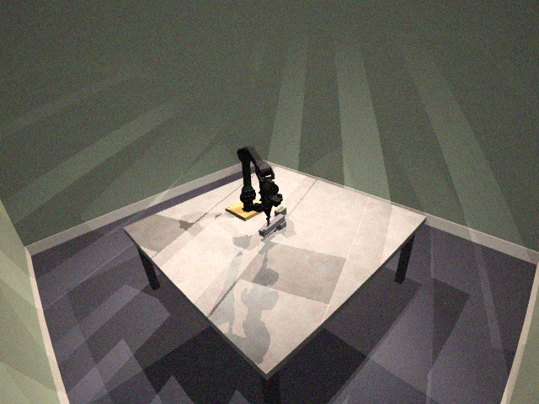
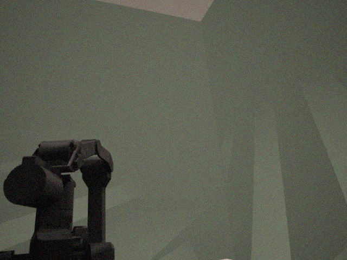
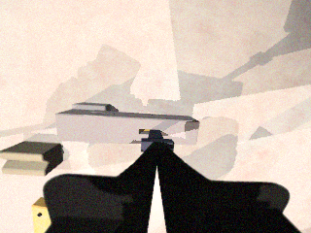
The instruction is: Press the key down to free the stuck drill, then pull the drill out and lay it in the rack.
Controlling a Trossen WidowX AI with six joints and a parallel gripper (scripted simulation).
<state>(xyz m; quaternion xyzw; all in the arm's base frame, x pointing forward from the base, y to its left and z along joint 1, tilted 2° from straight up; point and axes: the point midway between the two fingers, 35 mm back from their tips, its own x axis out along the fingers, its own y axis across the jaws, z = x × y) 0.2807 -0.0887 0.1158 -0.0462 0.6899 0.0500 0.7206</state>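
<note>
Now: gripper tip 3 cm above the small dark part. From my gripper tip the other things lie so: grey fixture: 1 cm behind, 4 cm to the left, 8 cm below; then rack: 11 cm behind, 19 cm to the left, 9 cm below.
</note>
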